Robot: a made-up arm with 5 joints.
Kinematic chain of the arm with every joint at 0, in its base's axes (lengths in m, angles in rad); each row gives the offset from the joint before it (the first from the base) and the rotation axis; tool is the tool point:
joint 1: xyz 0 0 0.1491 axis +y
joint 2: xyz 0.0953 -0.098 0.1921 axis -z
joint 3: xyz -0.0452 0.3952 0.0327 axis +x
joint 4: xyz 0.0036 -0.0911 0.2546 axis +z
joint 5: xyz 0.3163 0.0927 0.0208 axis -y
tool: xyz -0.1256 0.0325 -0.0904
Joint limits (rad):
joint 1: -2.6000..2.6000
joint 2: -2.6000..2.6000
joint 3: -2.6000..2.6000
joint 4: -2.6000..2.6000
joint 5: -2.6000..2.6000
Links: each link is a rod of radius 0.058 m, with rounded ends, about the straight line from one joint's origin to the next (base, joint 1, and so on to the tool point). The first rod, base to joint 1, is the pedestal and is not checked.
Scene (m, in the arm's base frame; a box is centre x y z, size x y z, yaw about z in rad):
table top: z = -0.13
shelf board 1: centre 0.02 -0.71 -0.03 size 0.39 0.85 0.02 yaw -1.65
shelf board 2: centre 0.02 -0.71 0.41 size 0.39 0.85 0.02 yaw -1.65
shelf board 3: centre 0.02 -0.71 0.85 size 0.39 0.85 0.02 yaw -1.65
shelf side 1: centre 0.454 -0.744 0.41 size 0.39 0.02 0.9 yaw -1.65
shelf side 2: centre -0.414 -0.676 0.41 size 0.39 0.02 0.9 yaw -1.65
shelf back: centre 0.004 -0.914 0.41 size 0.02 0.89 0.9 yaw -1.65
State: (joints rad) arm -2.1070 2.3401 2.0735 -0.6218 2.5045
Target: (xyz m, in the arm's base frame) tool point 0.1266 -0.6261 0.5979
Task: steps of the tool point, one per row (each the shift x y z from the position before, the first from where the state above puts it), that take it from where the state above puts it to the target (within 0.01 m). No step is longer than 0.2 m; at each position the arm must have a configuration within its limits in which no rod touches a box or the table.
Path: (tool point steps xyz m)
1: 0.0144 0.0650 0.0298
2: 0.0072 0.0846 0.0020
3: -0.0022 0.0944 -0.0317
4: 0.0152 0.0084 0.1842
5: 0.0044 0.0385 0.1852
6: -0.0078 -0.1670 0.0356
7: -0.0180 -0.1578 -0.0356

